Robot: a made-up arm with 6 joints.
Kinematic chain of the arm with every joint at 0, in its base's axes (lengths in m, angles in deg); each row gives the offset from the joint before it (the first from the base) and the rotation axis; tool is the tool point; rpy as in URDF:
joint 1: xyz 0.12 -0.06 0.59 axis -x
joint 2: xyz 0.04 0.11 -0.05 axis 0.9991 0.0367 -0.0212
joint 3: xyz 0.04 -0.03 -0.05 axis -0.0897 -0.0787 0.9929
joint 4: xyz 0 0.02 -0.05 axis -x
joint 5: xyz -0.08 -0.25 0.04 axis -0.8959 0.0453 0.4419
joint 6: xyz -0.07 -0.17 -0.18 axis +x
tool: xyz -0.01 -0.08 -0.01 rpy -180 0 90
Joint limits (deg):
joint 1: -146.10..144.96
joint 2: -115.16..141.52
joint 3: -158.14..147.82
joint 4: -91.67..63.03
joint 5: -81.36..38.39
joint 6: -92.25..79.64
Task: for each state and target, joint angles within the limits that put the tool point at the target. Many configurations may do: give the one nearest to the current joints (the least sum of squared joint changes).
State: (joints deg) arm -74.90 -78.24 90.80 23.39 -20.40 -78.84
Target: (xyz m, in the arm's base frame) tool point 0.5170 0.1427 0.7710
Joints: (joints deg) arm -48.54 -89.82 126.15 47.12 -29.12 -92.25
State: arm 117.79 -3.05 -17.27 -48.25 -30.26 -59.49
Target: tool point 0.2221 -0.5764 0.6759
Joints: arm 125.79 -21.40 -57.31 -79.35 -58.39 -56.42
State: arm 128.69 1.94 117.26 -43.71 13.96 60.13
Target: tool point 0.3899 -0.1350 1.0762
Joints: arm 138.23 -26.91 111.11 -45.14 -19.96 71.86
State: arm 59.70 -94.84 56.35 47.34 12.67 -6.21
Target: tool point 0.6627 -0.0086 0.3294
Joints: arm 85.23 -98.51 103.90 33.53 -7.88 -7.45
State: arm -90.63 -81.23 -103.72 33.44 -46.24 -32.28
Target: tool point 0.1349 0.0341 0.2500
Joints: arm -61.93 -108.42 -115.48 -0.24 -57.51 -23.73
